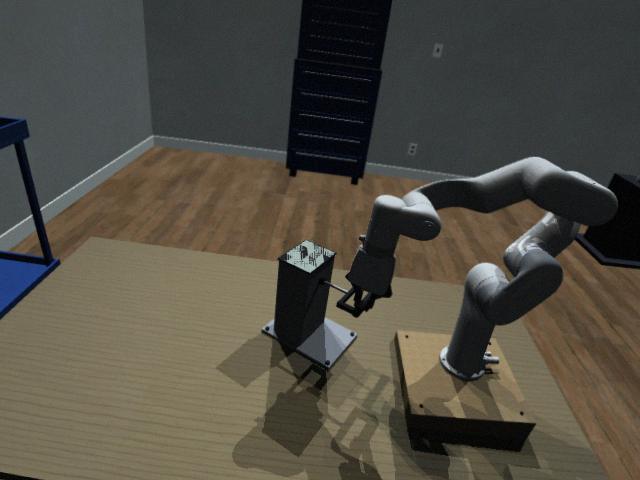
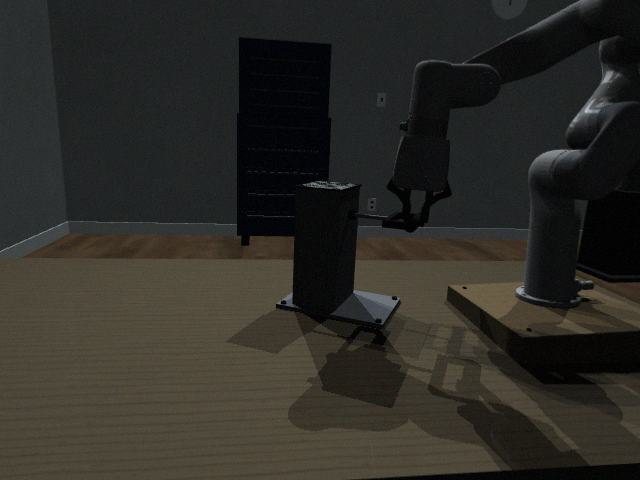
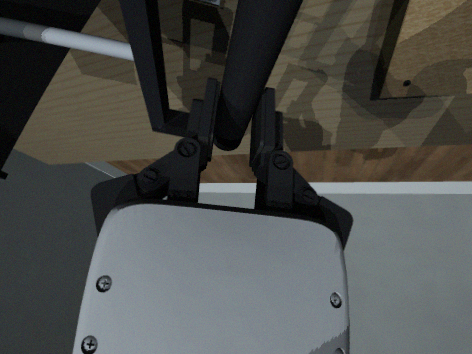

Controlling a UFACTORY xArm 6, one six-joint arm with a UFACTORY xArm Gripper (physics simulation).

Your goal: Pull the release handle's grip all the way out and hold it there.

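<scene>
The release handle's black grip (image 1: 347, 310) (image 2: 393, 225) (image 3: 257, 55) is a rectangular frame with a round outer bar. A thin light rod (image 1: 336, 286) (image 2: 372, 216) (image 3: 90, 44) joins it to the dark upright housing (image 1: 299, 304) (image 2: 323, 248) (image 3: 25, 90). A length of rod shows between the housing and the frame. The housing stands on a grey bolted plate (image 1: 331, 345) (image 2: 368, 308). My gripper (image 1: 364, 303) (image 2: 415, 223) (image 3: 238, 99) points down and is shut on the grip's outer bar, one finger on each side, the inner one within the frame. The rod's inner end is hidden in the housing.
The arm's base stands on a wooden block (image 1: 426, 361) (image 2: 496, 310) (image 3: 442, 40) right of the housing, on the wooden table (image 1: 129, 335) (image 2: 103, 330). A dark drawer cabinet (image 1: 333, 121) (image 2: 284, 175) stands by the back wall. A blue cart (image 1: 35, 201) stands at the far left.
</scene>
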